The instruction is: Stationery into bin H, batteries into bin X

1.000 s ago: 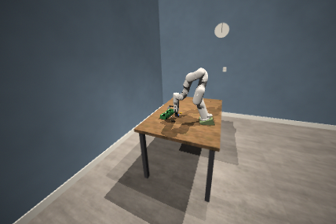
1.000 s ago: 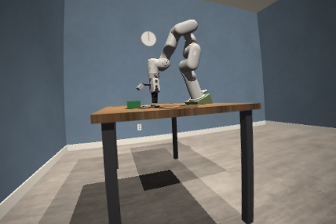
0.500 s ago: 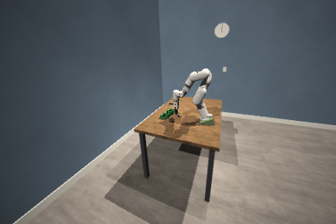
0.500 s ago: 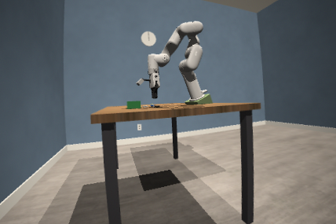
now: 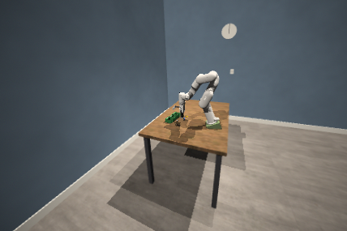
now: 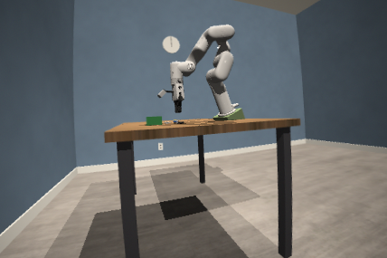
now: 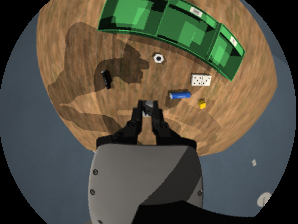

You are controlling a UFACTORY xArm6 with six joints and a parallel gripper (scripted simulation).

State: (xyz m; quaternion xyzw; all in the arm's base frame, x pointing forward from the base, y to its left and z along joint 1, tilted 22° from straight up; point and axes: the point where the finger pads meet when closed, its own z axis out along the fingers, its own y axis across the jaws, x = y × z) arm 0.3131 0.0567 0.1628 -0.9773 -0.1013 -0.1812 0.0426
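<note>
The bin lies 150 mm ahead of my hand, 60 mm below it and 20 mm to the right of it. Round my hand: dark cylinder (90 mm to the left, 80 mm below); blue battery (80 mm below, 70 mm to the right, 10 mm ahead); white ring (80 mm below, 70 mm ahead).
</note>
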